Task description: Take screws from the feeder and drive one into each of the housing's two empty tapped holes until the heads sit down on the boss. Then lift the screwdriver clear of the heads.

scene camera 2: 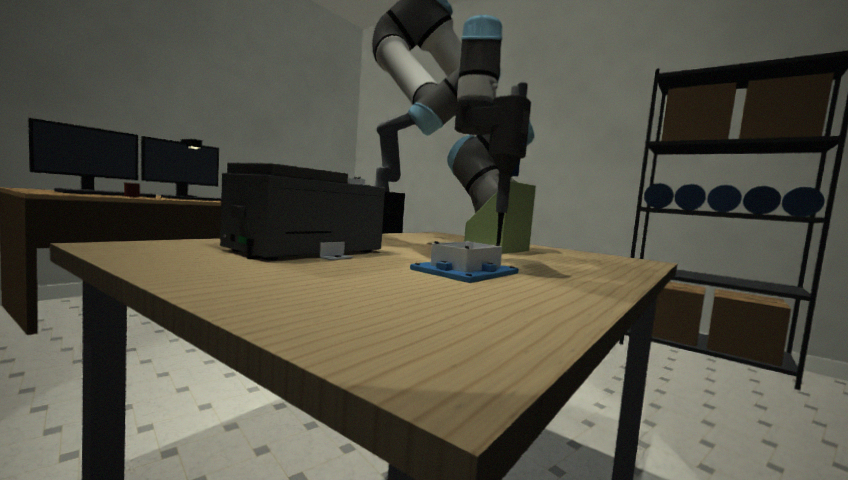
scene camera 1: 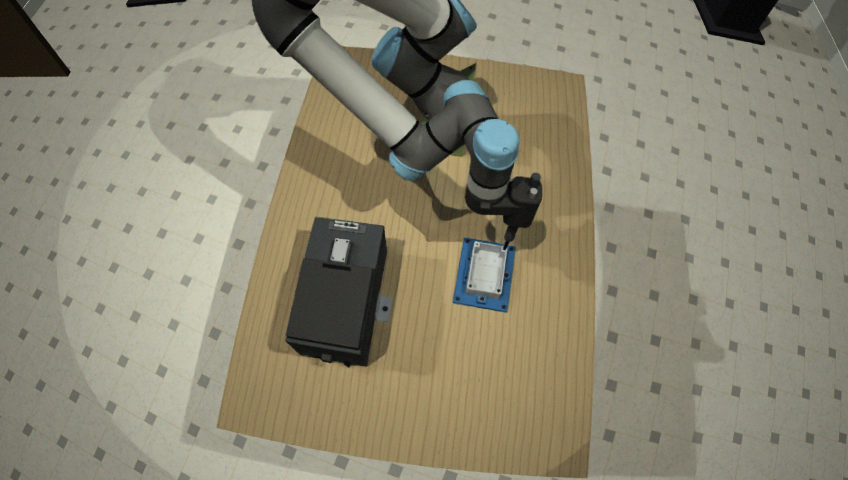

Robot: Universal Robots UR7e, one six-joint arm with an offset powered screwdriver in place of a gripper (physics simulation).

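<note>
The offset screwdriver (scene camera 1: 505, 246) (scene camera 2: 498, 242) points down, its bit tip at the back right corner of the housing in scene camera 1. The tip looks to be at or just above the corner boss. Whether it carries a screw is too small to tell. The pale open-topped housing (scene camera 1: 487, 268) (scene camera 2: 458, 258) sits upright on the blue fixture plate (scene camera 1: 467, 301) (scene camera 2: 487, 275). Dark spots show at its two near corners in scene camera 1; whether they are screw heads or holes is unclear. The black screw feeder (scene camera 1: 333, 303) (scene camera 2: 297, 208) stands to the left.
A small grey bracket (scene camera 1: 383, 308) (scene camera 2: 332, 249) stands beside the feeder, on the housing side. A green upright panel (scene camera 2: 520, 217) stands behind the housing on the wooden table (scene camera 1: 416, 416) (scene camera 2: 386, 333). A shelf rack (scene camera 2: 728, 144) and a desk with monitors (scene camera 2: 83, 148) stand beyond.
</note>
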